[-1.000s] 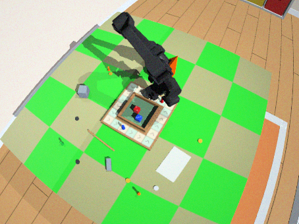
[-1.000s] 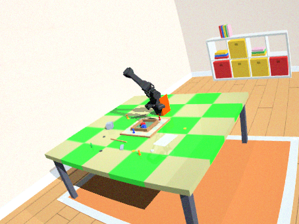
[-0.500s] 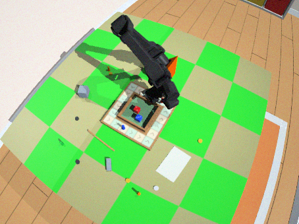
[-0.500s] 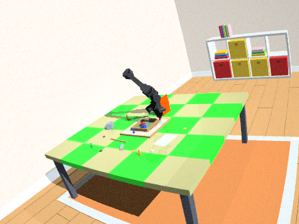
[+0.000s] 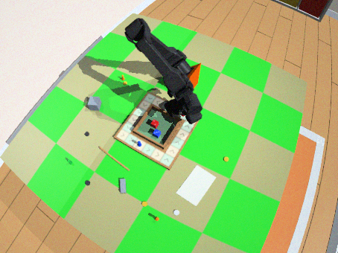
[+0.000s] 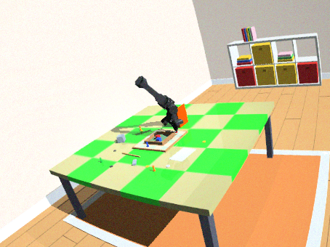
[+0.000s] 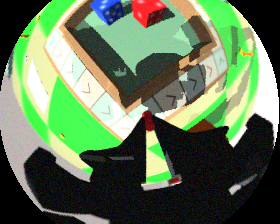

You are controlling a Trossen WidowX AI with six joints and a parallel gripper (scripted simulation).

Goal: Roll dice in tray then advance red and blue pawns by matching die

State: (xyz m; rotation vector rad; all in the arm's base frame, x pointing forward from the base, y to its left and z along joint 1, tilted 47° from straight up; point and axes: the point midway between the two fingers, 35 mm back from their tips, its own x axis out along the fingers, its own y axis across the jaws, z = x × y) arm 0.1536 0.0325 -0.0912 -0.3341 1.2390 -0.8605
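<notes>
My gripper tip is now 230 mm short of the blue pawn, 60 mm to the left of it and 10 mm below it. The rest, counted from my gripper tip: green tray (120 mm ahead, 60 mm to the right, 20 mm below); white sheet (230 mm ahead, 230 mm to the left, 20 mm below); red pawn (10 mm above).
</notes>
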